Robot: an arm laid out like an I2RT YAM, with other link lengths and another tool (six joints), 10 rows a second.
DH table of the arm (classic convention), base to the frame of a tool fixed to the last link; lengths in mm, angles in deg. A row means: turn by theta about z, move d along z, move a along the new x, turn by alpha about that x. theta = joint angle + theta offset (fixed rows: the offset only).
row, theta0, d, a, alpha
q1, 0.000, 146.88, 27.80, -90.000
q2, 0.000, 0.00, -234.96, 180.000
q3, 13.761, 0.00, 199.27, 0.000
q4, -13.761, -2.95, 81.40, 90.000
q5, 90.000, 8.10, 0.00, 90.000
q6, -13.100, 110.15, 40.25, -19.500
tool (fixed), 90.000, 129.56, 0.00, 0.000
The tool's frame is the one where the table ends.
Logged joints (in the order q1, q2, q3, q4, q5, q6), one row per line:
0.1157, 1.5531, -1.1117, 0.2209, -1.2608, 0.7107
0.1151, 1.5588, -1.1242, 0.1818, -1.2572, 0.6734
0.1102, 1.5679, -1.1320, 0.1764, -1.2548, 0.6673
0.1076, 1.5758, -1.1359, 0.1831, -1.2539, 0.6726
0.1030, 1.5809, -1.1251, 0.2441, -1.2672, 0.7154
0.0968, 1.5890, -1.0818, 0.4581, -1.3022, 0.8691
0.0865, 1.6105, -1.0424, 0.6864, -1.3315, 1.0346
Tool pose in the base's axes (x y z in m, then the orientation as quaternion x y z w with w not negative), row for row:
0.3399, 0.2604, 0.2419, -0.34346, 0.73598, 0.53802, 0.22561
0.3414, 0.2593, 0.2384, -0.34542, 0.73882, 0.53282, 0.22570
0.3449, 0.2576, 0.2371, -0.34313, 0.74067, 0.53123, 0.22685
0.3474, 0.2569, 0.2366, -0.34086, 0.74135, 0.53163, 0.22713
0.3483, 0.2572, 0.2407, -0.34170, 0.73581, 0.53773, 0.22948
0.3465, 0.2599, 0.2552, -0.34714, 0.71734, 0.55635, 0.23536
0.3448, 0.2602, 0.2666, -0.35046, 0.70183, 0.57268, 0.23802
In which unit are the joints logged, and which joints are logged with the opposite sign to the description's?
The joints are logged in radians. Opposite sign: q3.
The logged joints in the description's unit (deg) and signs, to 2 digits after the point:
6.63, 88.99, 63.70, 12.66, -72.24, 40.72
6.59, 89.31, 64.41, 10.42, -72.03, 38.58
6.31, 89.83, 64.86, 10.11, -71.89, 38.23
6.17, 90.29, 65.08, 10.49, -71.84, 38.54
5.90, 90.58, 64.46, 13.99, -72.61, 40.99
5.55, 91.04, 61.98, 26.25, -74.61, 49.80
4.96, 92.27, 59.73, 39.33, -76.29, 59.28

